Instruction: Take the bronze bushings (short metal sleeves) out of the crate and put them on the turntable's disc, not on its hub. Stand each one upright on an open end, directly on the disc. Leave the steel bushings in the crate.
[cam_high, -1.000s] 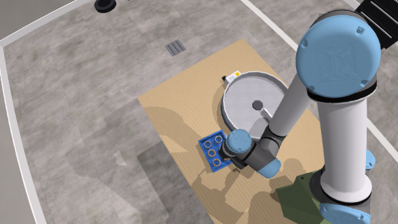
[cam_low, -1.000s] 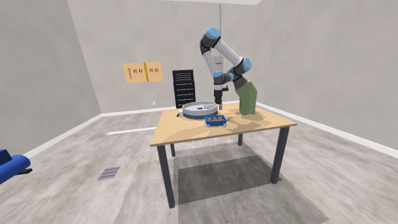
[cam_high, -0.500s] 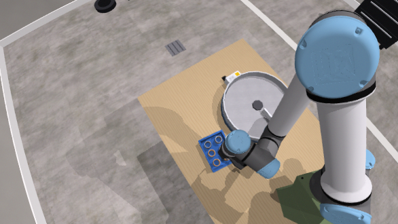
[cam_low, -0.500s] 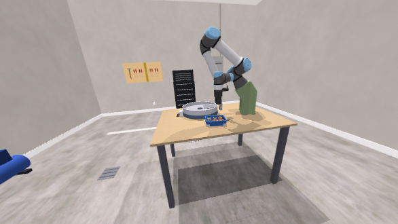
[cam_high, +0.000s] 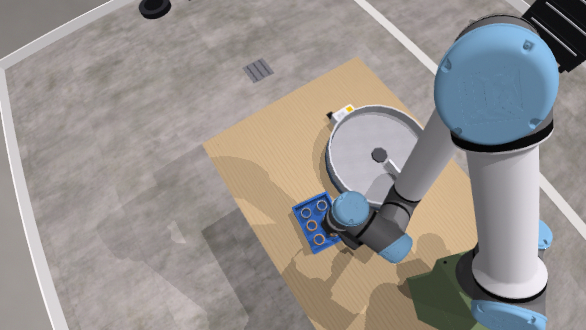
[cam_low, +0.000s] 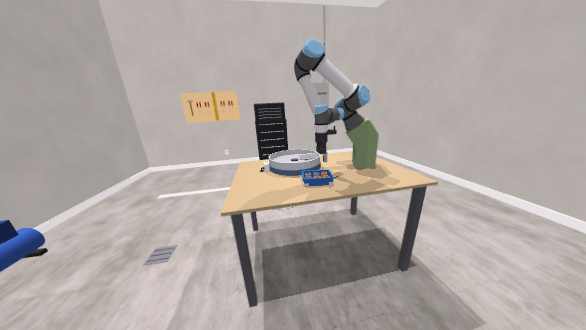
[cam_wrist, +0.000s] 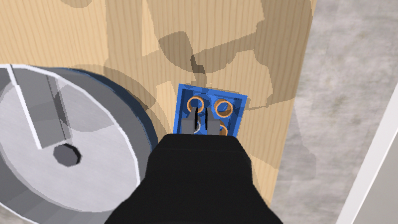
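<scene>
Right now the blue crate is 12 cm below my hand, 6 cm ahead of it and 2 cm to the left of it. From my hand the other things lie so: grey turntable disc (31 cm to the right, 19 cm ahead, 9 cm below).
</scene>
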